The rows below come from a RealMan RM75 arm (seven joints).
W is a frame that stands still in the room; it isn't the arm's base.
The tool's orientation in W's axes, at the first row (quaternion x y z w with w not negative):
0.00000 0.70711 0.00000 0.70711
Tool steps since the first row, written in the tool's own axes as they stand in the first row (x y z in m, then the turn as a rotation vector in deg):
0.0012 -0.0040 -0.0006 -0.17 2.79 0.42
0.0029 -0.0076 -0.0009 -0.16 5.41 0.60
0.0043 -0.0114 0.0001 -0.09 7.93 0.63
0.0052 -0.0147 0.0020 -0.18 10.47 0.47
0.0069 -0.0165 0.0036 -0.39 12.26 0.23
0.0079 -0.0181 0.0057 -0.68 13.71 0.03
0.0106 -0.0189 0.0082 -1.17 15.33 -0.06
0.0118 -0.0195 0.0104 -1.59 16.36 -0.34
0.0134 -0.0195 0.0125 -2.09 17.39 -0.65
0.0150 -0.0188 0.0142 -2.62 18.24 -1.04
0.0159 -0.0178 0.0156 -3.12 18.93 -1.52
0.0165 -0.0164 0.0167 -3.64 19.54 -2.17
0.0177 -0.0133 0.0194 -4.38 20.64 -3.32
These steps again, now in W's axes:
-0.0006 -0.0040 -0.0012 0.42 2.79 0.17
-0.0009 -0.0076 -0.0029 0.60 5.41 0.16
0.0001 -0.0114 -0.0043 0.63 7.93 0.09
0.0020 -0.0147 -0.0052 0.47 10.47 0.18
0.0036 -0.0165 -0.0069 0.23 12.26 0.39
0.0057 -0.0181 -0.0079 0.03 13.71 0.68
0.0082 -0.0189 -0.0106 -0.06 15.33 1.17
0.0104 -0.0195 -0.0118 -0.34 16.36 1.59
0.0125 -0.0195 -0.0134 -0.65 17.39 2.09
0.0142 -0.0188 -0.0150 -1.04 18.24 2.62
0.0156 -0.0178 -0.0159 -1.52 18.93 3.12
0.0167 -0.0164 -0.0165 -2.17 19.54 3.64
0.0194 -0.0133 -0.0177 -3.32 20.64 4.38

